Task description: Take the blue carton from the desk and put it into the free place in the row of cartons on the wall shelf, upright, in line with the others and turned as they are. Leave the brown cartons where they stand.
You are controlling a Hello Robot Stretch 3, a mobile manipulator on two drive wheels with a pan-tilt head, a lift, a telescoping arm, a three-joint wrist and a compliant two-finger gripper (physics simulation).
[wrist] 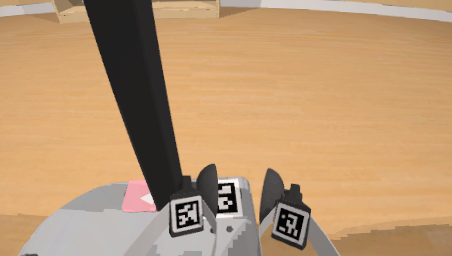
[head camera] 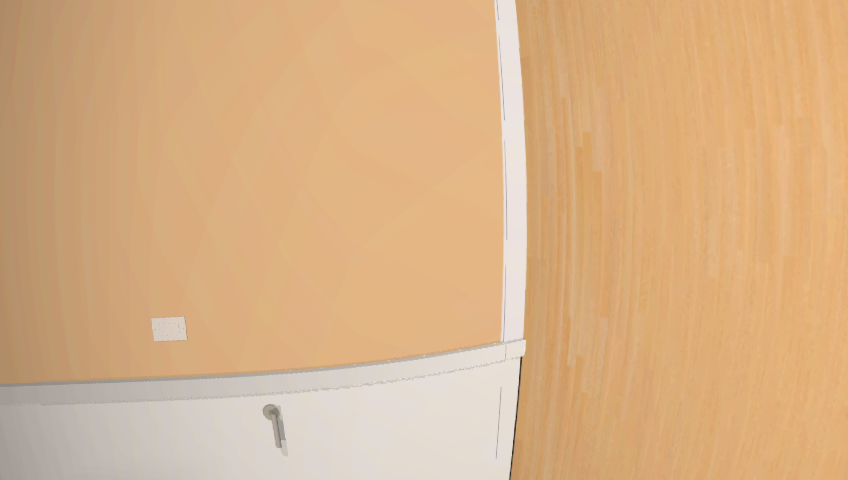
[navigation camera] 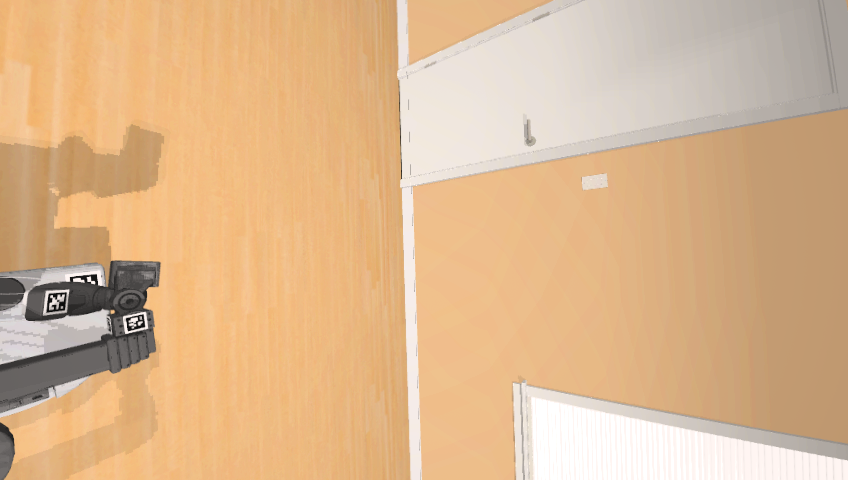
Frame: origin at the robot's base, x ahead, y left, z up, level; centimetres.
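Where they show: gripper, fingertip midpoint: (wrist: pixel 239 184).
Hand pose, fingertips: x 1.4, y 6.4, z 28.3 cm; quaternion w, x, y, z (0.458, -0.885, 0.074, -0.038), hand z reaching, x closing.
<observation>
After its pixels a point has its place.
My gripper (wrist: pixel 239 184) {x 1.4, y 6.4, z 28.3 cm} is open, with its two dark fingertips apart and no object between them. It hangs over the robot's own grey base (wrist: pixel 165 240) {x -6.8, y 7.5, z 16.0 cm} in the wrist view. In the navigation view the wrist (navigation camera: pixel 129 300) {x -2.3, y -15.0, z 49.8 cm} is folded in beside the base at the left edge; the fingers cannot be made out there. The blue carton, the desk, the wall shelf and the brown cartons do not show in the head, navigation or wrist view.
A white door (head camera: pixel 386 416) {x 57.6, y -174.1, z 53.4 cm} (navigation camera: pixel 595 89) {x 70.8, y -175.4, z 125.7 cm} with a lever handle (head camera: pixel 275 425) {x 54.4, y -168.9, z 92.6 cm} (navigation camera: pixel 528 132) {x 55.1, y -169.0, z 92.2 cm} stands in the wall, near a small wall plate (head camera: pixel 169 328) {x 23.2, y -172.0, z 121.9 cm} (navigation camera: pixel 594 181) {x 23.6, y -172.0, z 122.1 cm}. A white-framed bright panel (navigation camera: pixel 654 446) {x -103.2, y -159.7, z 141.1 cm} is at the lower right. The black mast (wrist: pixel 135 90) {x -6.5, y 11.6, z 34.1 cm} crosses the wrist view; a low wooden unit (wrist: pixel 185 12) {x -16.5, y 169.3, z 4.2 cm} stands beyond.
</observation>
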